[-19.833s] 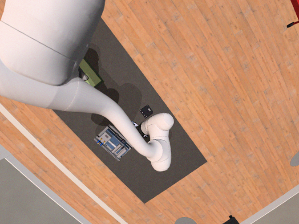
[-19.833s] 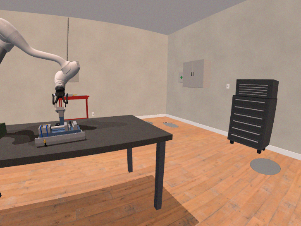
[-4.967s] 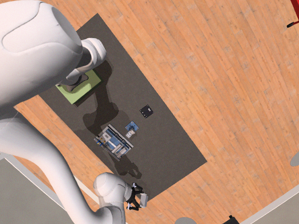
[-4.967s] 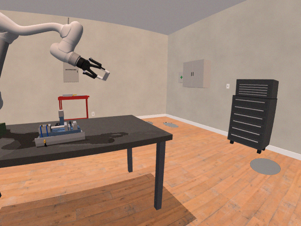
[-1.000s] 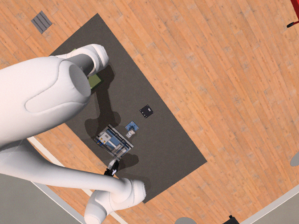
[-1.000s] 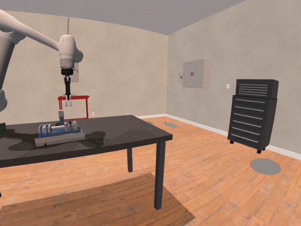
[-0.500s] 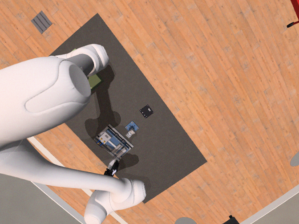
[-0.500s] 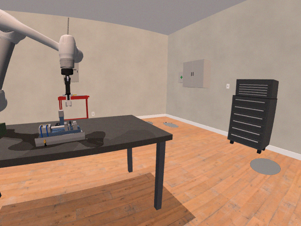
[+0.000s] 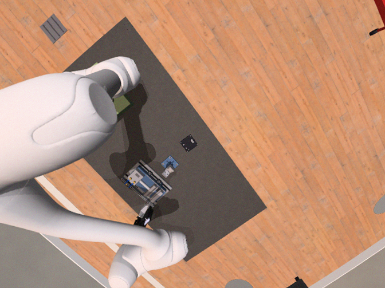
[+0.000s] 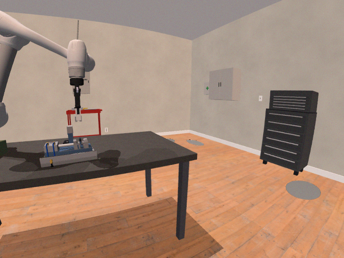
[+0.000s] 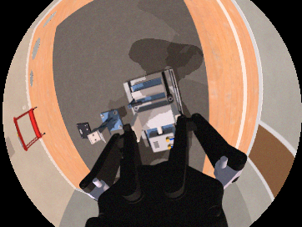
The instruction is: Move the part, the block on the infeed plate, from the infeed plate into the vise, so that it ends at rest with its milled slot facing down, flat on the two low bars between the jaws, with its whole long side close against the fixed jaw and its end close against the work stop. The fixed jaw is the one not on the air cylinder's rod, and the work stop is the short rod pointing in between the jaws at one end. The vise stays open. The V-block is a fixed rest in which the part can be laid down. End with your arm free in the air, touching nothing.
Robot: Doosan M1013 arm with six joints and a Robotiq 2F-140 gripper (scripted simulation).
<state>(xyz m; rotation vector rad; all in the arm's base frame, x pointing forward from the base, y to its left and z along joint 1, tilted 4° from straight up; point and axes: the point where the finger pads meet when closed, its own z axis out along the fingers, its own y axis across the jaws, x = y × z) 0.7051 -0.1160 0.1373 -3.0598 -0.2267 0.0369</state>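
My gripper is now 30 mm above the part. Round my hand: black infeed plate: 130 mm behind, 400 mm to the left, 250 mm below.
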